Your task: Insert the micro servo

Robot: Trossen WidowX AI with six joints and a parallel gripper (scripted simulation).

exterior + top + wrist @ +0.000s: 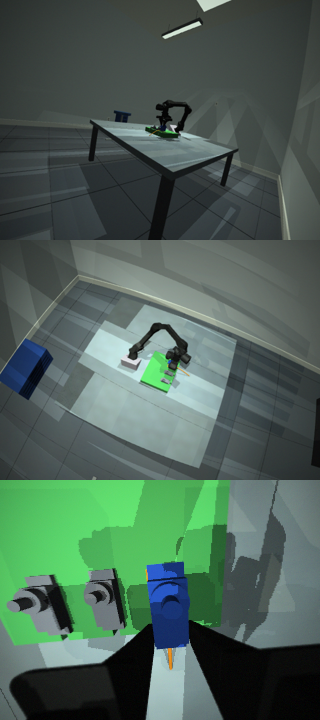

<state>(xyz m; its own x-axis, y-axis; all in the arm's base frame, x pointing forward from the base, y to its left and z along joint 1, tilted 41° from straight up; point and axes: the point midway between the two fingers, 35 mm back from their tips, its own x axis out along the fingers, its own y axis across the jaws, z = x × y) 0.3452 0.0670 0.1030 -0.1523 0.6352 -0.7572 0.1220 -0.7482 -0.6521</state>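
The green deck is 11 cm behind my gripper tip, 9 cm to the right of it and 8 cm below it.
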